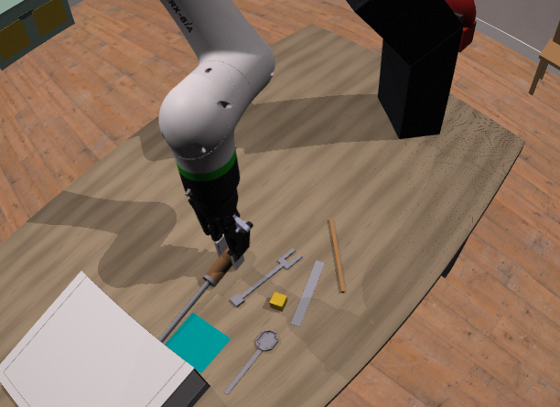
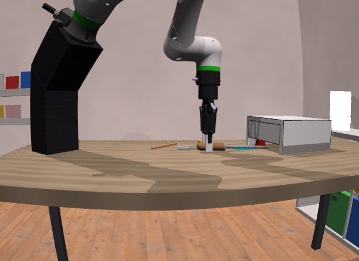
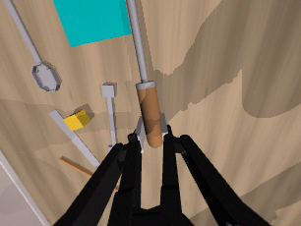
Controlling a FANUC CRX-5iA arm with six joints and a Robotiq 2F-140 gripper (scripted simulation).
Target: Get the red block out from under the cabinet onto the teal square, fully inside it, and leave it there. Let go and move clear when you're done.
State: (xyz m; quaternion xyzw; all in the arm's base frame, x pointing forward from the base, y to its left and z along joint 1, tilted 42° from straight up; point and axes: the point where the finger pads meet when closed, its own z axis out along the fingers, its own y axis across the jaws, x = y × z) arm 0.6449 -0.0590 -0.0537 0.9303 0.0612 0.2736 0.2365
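My gripper is now 8 cm to the right of the grey fork tool and 3 cm above it. Round my hand: grey flat bar (2 cm behind, 17 cm to the left, 4 cm below); yellow cube (3 cm ahead, 13 cm to the left, 3 cm below); teal square (19 cm ahead, 5 cm to the left, 4 cm below).
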